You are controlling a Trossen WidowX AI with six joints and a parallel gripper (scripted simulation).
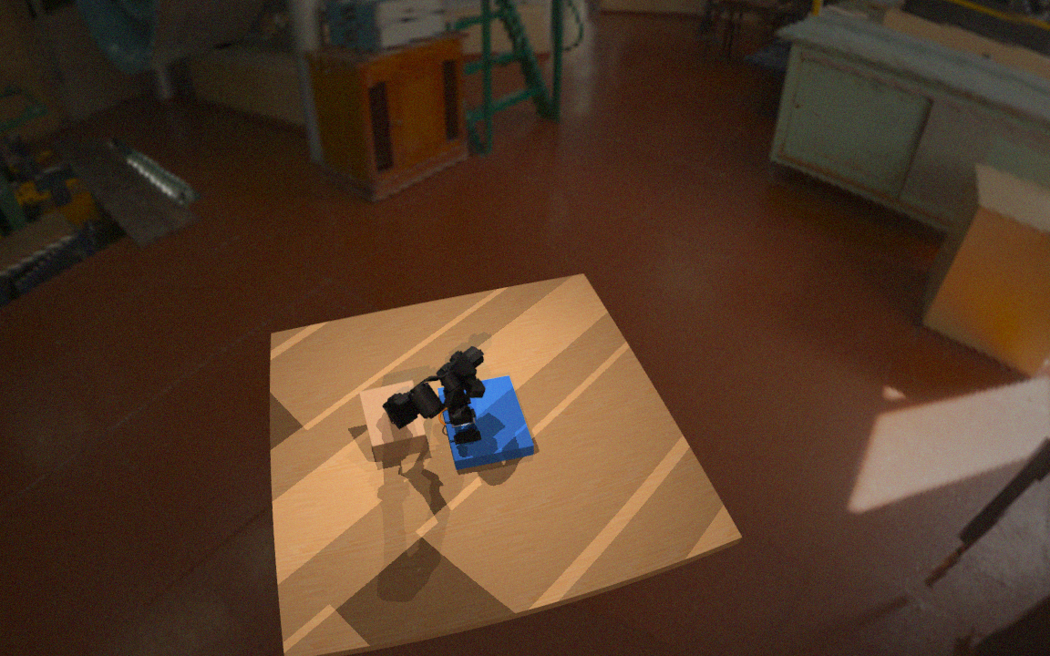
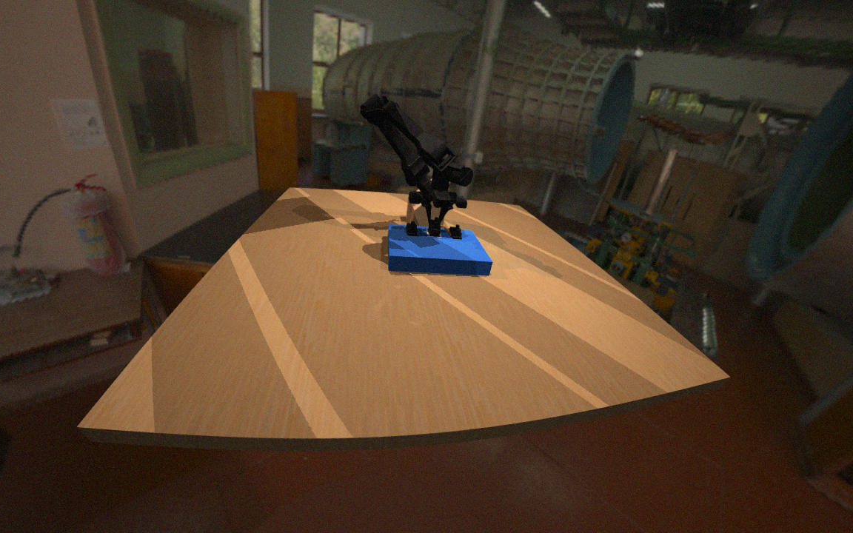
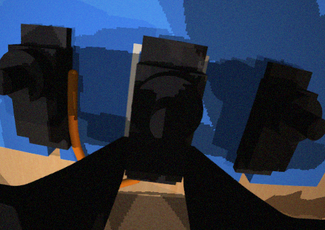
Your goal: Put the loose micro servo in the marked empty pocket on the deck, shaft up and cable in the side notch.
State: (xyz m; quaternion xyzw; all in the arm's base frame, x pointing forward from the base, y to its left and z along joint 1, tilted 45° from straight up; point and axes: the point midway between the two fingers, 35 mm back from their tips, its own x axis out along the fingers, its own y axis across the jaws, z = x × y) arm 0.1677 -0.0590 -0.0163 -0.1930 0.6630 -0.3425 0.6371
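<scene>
Right now my gripper tip is 120 mm short of the blue deck, 20 mm to the left of it and 50 mm above it.
</scene>
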